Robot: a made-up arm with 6 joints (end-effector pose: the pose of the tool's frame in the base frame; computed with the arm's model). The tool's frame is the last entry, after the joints.
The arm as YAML. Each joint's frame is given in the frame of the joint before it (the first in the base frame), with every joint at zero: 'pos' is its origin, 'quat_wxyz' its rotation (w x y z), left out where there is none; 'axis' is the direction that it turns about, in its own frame. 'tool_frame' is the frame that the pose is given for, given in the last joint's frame.
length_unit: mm
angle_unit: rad
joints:
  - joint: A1
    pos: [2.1, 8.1, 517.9]
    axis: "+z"
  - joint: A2
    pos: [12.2, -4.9, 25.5]
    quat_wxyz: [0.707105, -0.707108, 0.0, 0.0]
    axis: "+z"
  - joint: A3
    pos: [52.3, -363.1, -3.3]
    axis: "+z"
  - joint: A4
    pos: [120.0, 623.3, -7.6]
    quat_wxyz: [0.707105, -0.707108, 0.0, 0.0]
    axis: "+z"
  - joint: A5
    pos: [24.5, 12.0, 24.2]
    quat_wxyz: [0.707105, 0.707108, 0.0, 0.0]
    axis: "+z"
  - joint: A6
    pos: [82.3, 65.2, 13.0]
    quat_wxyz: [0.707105, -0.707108, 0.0, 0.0]
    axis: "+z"
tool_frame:
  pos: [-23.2, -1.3, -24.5]
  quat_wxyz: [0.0, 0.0, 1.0, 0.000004]
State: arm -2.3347 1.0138 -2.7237 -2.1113 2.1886 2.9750
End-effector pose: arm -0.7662 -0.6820 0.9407 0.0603 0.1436 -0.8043 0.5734
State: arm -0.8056 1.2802 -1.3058 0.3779 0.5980 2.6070
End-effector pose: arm 0.3902 -0.4493 -0.1363 0.9095 0.2174 0.1815 -0.3044
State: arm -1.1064 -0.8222 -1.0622 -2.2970 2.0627 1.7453
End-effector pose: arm 0.1225 -0.3907 1.1772 0.4556 -0.2289 0.8082 -0.2948
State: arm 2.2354 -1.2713 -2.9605 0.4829 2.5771 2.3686
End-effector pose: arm 0.5506 -0.7511 0.9596 0.1866 -0.4311 0.5736 -0.6711
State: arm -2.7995 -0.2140 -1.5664 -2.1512 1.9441 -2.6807
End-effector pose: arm -0.6427 -0.1658 1.2140 0.2805 0.2936 -0.7909 0.4578
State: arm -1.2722 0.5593 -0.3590 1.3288 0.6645 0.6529
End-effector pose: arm 0.0178 -0.2495 0.0890 0.9295 0.2710 -0.2356 -0.0840
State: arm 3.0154 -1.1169 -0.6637 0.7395 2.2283 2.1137
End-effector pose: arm -0.3744 0.0119 0.9780 0.5328 -0.0054 -0.3877 -0.7521
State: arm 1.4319 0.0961 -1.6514 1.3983 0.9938 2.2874
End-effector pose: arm 0.1760 0.8456 1.0331 0.4760 0.6504 -0.0280 0.5912
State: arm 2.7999 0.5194 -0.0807 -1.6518 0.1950 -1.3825
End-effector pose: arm -0.0812 -0.0445 0.1399 0.1960 -0.2185 -0.0696 0.9534
